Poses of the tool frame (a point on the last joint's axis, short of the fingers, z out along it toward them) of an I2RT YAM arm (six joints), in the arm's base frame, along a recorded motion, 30 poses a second.
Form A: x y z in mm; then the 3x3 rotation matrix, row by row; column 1 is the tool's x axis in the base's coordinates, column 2 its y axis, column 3 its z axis. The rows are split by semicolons.
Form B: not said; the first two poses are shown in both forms.
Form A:
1: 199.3 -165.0 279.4; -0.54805 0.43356 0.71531; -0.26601 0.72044 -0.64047; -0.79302 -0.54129 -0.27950
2: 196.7 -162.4 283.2; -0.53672 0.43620 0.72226; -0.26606 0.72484 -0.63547; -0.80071 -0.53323 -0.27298
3: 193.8 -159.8 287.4; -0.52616 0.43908 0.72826; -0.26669 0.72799 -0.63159; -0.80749 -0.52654 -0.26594
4: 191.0 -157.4 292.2; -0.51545 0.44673 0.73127; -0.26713 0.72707 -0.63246; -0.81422 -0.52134 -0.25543
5: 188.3 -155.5 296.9; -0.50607 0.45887 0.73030; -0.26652 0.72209 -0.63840; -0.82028 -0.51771 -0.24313
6: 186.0 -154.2 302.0; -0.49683 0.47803 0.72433; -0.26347 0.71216 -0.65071; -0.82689 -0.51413 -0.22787
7: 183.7 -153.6 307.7; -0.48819 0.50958 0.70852; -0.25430 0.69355 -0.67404; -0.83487 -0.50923 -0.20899
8: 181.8 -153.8 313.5; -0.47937 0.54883 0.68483; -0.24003 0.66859 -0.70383; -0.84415 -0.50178 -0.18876
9: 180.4 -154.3 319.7; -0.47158 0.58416 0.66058; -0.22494 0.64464 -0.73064; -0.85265 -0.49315 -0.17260
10: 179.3 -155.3 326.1; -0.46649 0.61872 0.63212; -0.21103 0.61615 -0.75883; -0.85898 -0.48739 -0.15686
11: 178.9 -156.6 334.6; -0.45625 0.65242 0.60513; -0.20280 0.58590 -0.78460; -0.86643 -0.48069 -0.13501
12: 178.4 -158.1 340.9; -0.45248 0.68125 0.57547; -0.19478 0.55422 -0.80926; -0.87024 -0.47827 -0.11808
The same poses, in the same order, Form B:
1: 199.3 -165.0 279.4 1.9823 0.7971 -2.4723
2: 196.7 -162.4 283.2 1.9765 0.8071 -2.4591
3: 193.8 -159.8 287.4 1.9693 0.8158 -2.4462
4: 191.0 -157.4 292.2 1.9546 0.8202 -2.4275
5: 188.3 -155.5 296.9 1.9347 0.8188 -2.4051
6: 186.0 -154.2 302.0 1.9076 0.8101 -2.3755
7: 183.7 -153.6 307.7 1.8715 0.7874 -2.3348
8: 181.8 -153.8 313.5 1.8328 0.7544 -2.2887
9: 180.4 -154.3 319.7 1.8028 0.7216 -2.2500
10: 179.3 -155.3 326.1 1.7746 0.6843 -2.2168
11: 178.9 -156.6 334.6 1.7412 0.6499 -2.1811
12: 178.4 -158.1 340.9 1.7157 0.6132 -2.1571
